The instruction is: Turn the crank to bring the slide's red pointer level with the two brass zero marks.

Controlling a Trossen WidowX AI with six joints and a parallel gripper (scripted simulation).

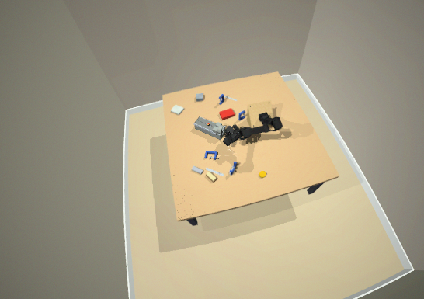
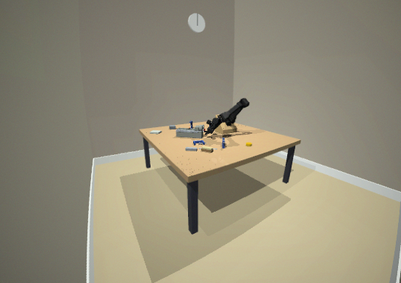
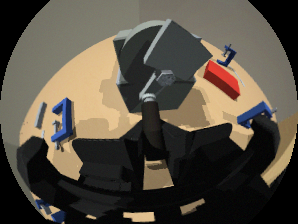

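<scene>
The dark crank handle is 1 cm behind my gripper tip, 1 cm to the left of it and 3 cm above it. The rest, counted from my gripper tip: red pointer: 11 cm ahead, 12 cm to the right, 5 cm above; then tan block: 19 cm ahead, 31 cm to the left, 2 cm below; then yellow disc: 19 cm behind, 40 cm to the left, 3 cm below.
</scene>
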